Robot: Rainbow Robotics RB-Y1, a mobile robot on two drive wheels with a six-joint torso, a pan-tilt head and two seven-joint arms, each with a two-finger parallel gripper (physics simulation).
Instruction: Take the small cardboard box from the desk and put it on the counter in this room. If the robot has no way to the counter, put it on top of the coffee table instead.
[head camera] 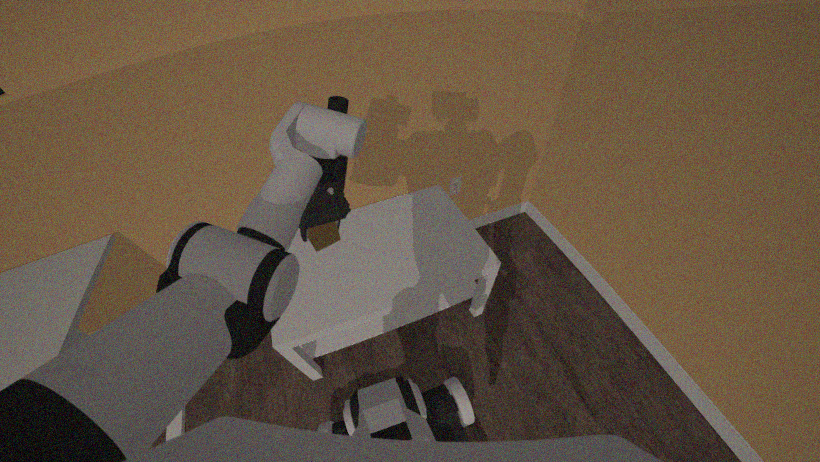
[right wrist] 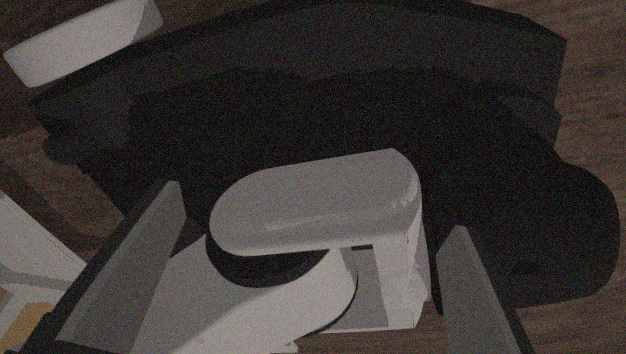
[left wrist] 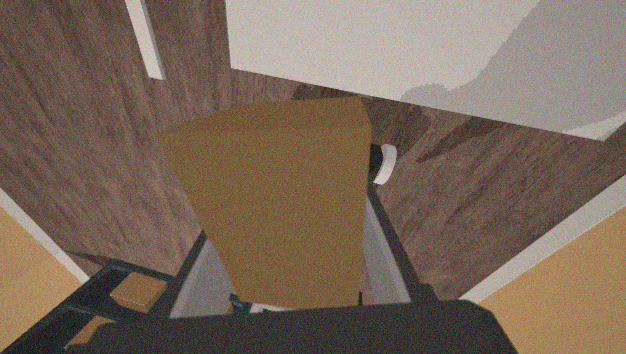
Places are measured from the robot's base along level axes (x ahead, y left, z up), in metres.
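Where they show: left gripper, fingertip midpoint: [head camera: 320, 234] [left wrist: 298, 198]; right gripper, fingertip midpoint: [right wrist: 315, 221].
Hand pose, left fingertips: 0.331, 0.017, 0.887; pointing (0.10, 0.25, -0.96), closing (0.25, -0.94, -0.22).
Note:
After its pixels a point has its place, as x, y, z.
The small cardboard box [head camera: 324, 237] {0.297, 0.006, 0.908} [left wrist: 280, 200] {0.364, 0.017, 0.927} is brown and held in my left gripper [head camera: 321, 224] {0.331, 0.017, 0.887} [left wrist: 298, 198] {0.331, 0.017, 0.887}, which is shut on it. In the head view the box appears in front of the white coffee table top [head camera: 361, 275] {0.503, -0.050, 0.451}, towards its left part. In the left wrist view the coffee table [left wrist: 390, 45] {0.439, -0.059, 0.451} lies beyond the box's far edge, with floor behind the box. The height gap cannot be told. A white desk top [head camera: 34, 309] {0.539, 1.084, 0.721} shows at the left. My right gripper [right wrist: 315, 221] {-0.320, -0.198, 0.414} is open, with robot base parts behind its fingers. The counter does not show.
My base's wheel [head camera: 460, 401] [left wrist: 386, 165] shows near the coffee table's front. A wall [head camera: 688, 143] {0.272, -1.304, 0.924} rises behind the table, with a white baseboard [head camera: 625, 327] {-0.052, -1.300, 0.004} along the right. A dark shelf unit [left wrist: 145, 269] {-2.308, 1.870, 0.021} holding brown blocks [left wrist: 137, 292] {-2.323, 1.737, 0.258} shows at lower left in the left wrist view.

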